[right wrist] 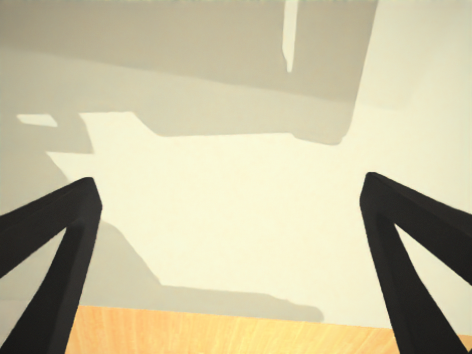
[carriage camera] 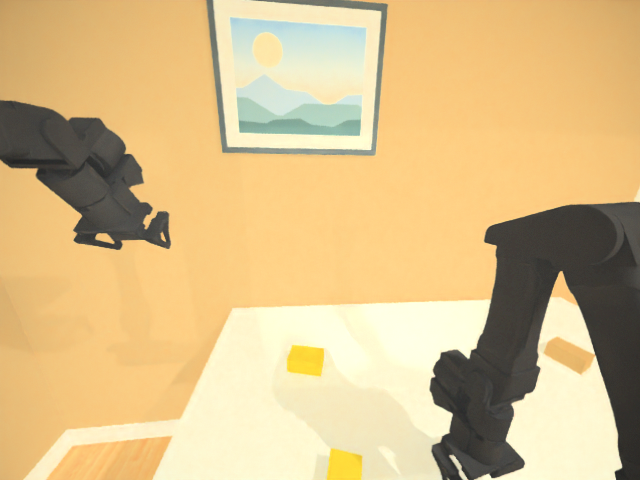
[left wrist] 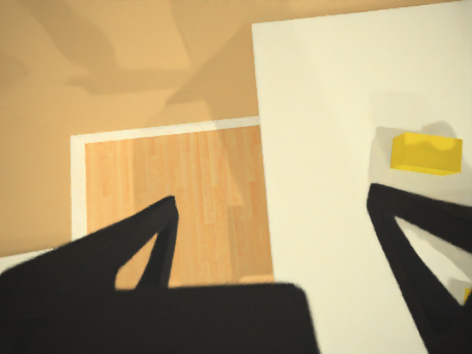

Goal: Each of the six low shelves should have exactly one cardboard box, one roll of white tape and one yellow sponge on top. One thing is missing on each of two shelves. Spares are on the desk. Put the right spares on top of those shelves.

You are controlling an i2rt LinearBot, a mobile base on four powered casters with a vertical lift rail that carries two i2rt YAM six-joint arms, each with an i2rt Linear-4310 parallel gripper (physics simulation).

In view: my left gripper (carriage camera: 145,246), my right gripper (right wrist: 230,188) and a white desk (carriage camera: 372,399).
My left gripper also shows in the left wrist view (left wrist: 270,200). The white desk is seen too in the right wrist view (right wrist: 229,151) and in the left wrist view (left wrist: 333,91).
